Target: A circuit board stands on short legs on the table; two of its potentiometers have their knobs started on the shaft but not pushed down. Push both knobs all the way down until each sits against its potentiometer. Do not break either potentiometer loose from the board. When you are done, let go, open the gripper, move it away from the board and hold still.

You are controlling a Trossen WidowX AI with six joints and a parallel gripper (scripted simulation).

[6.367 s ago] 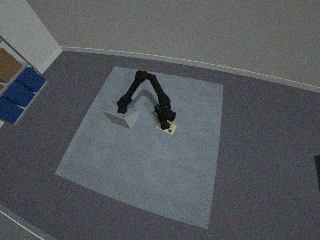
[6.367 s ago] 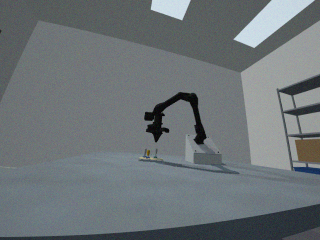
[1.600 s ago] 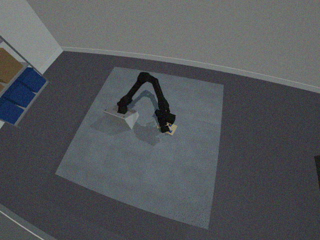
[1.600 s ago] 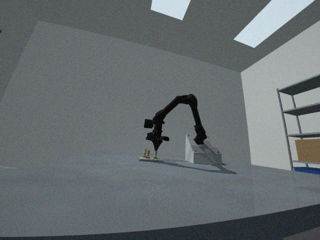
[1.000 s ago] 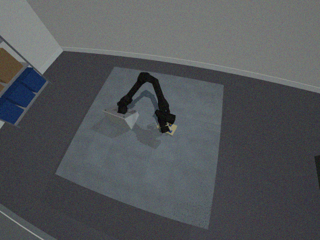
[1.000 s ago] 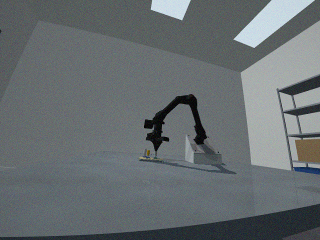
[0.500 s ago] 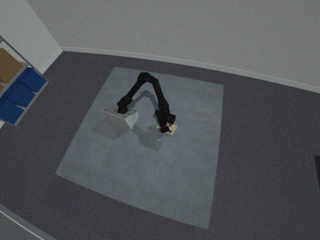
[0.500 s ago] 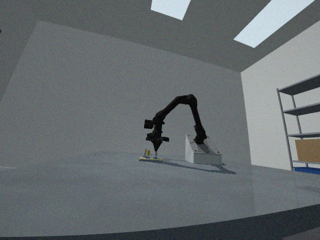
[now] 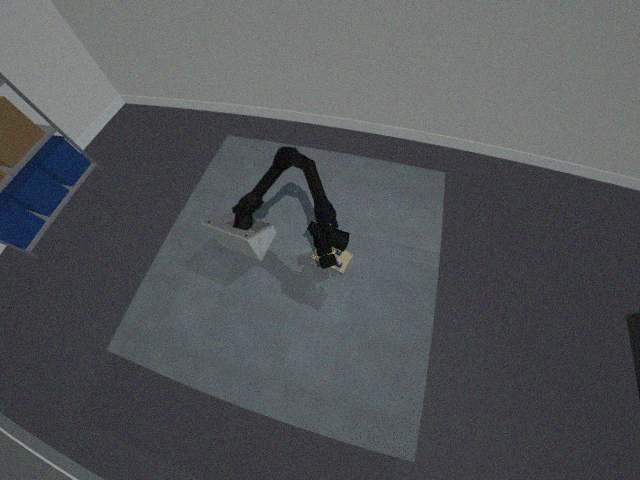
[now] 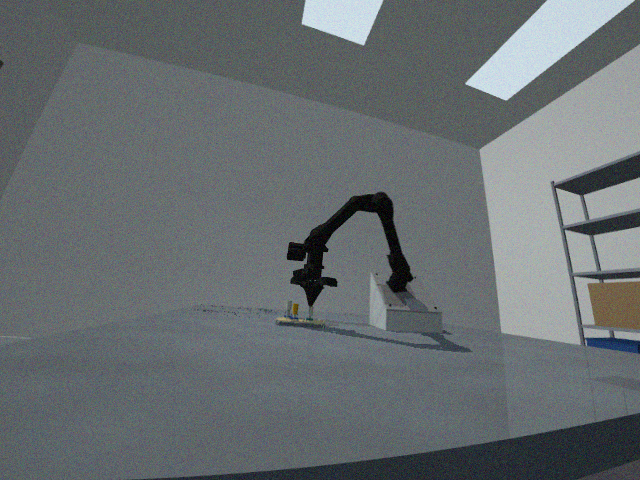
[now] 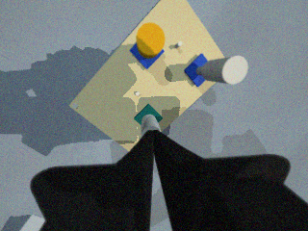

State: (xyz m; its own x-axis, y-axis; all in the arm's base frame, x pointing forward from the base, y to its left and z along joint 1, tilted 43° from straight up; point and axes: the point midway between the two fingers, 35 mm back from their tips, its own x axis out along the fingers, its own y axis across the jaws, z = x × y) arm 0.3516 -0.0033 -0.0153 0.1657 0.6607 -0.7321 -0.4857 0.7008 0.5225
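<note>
Right now the grey knob is 2 cm below my gripper tip. Also, from my gripper tip: orange knob (6 cm ahead, 4 cm to the left, 1 cm below).
</note>
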